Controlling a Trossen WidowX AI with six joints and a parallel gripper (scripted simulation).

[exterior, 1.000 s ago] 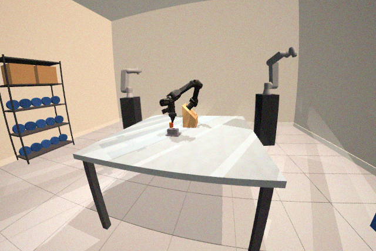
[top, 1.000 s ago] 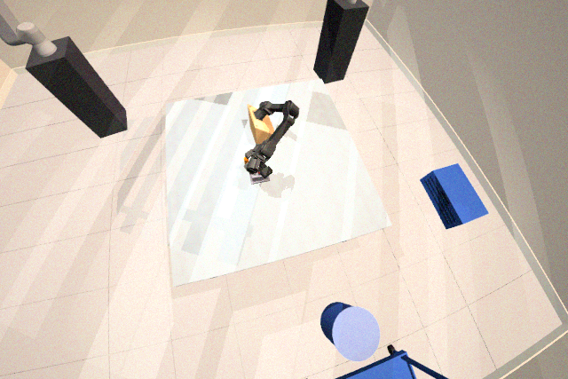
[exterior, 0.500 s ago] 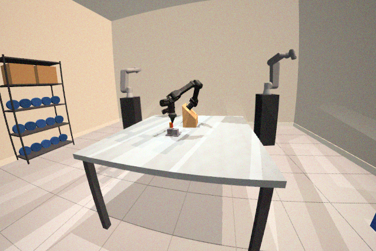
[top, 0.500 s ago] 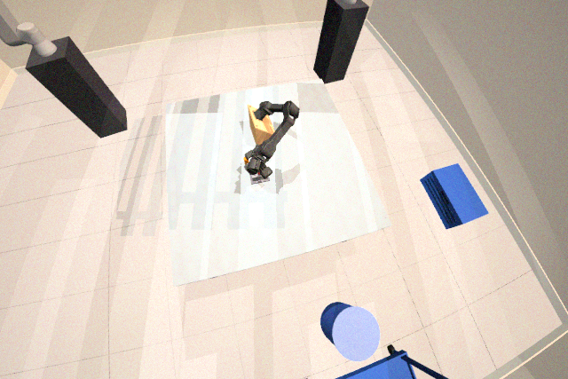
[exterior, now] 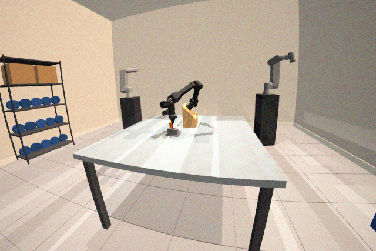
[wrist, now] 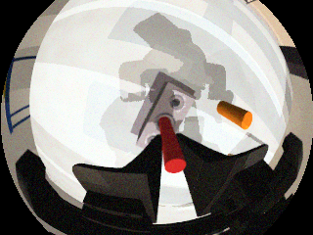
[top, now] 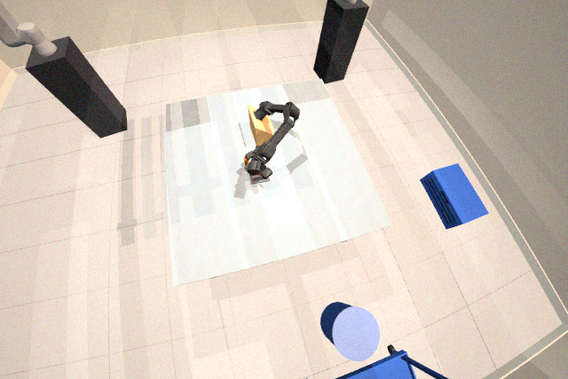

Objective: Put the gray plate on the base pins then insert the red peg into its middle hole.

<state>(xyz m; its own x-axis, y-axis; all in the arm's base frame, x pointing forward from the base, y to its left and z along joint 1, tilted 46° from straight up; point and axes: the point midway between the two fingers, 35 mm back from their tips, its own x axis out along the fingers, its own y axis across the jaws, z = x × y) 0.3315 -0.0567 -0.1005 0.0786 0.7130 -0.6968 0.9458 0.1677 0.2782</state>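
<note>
My gripper tip is right at the red peg. Also, from my gripper tip: gray plate: 50 mm below; then base: 90 mm below; then orange cylinder: 120 mm behind, 60 mm below, 40 mm to the right.
</note>
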